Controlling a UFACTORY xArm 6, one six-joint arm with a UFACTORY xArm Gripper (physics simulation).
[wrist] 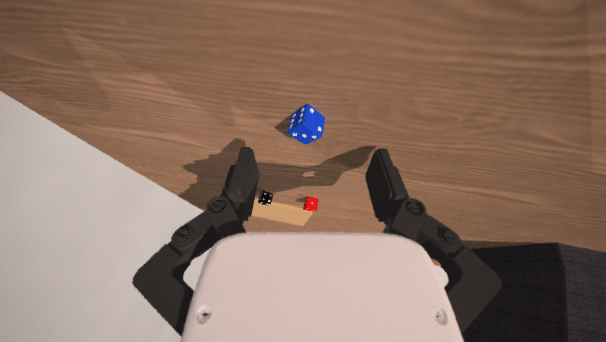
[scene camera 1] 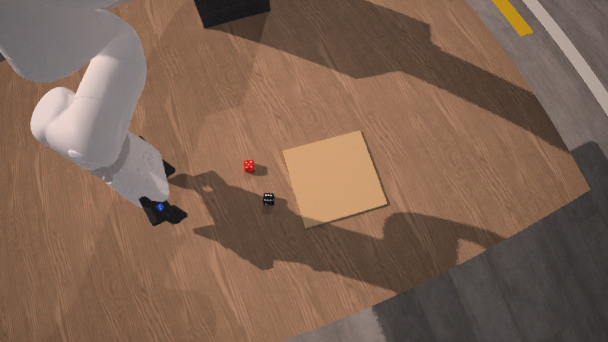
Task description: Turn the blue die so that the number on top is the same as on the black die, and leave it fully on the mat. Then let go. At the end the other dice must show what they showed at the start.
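Places are measured from the arm's base along level axes (x back, y right, z up), in millimetres.
Where they show: gripper, fingertip midpoint: [wrist: 313, 161] [scene camera 1: 174, 196].
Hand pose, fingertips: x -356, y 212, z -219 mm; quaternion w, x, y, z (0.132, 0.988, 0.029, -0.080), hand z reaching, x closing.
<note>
After its pixels a point has its place.
The blue die [scene camera 1: 160, 206] @(x -365, y 241, z -219 mm) [wrist: 306, 124] @(x -363, y 252, z -220 mm) rests on the wooden table, left of the mat in the scene view. In the wrist view it shows a six-pip, a three-pip and a two-pip face; I cannot tell for sure which is on top. My gripper [scene camera 1: 180, 193] @(x -356, y 212, z -219 mm) [wrist: 313, 161] @(x -356, y 212, z -219 mm) is open and empty, tilted over the table. The blue die shows beyond the fingertips in the wrist view and is partly hidden by a finger in the scene view. The black die [scene camera 1: 268, 199] @(x -418, y 62, z -218 mm) [wrist: 265, 198] @(x -413, y 70, z -224 mm) appears to show six on top. The tan square mat [scene camera 1: 335, 177] @(x -417, y -54, z -231 mm) [wrist: 282, 212] @(x -395, y -27, z -231 mm) holds no die.
The red die [scene camera 1: 249, 166] @(x -352, y 74, z -219 mm) [wrist: 310, 204] @(x -349, y 82, z -224 mm), showing five in the scene view, stands between my gripper and the mat, near the black die. A dark block [scene camera 1: 232, 11] @(x -6, y 7, z -203 mm) [wrist: 525, 285] @(x -13, y 31, z -175 mm) stands at the top of the scene view and at the lower right of the wrist view.
</note>
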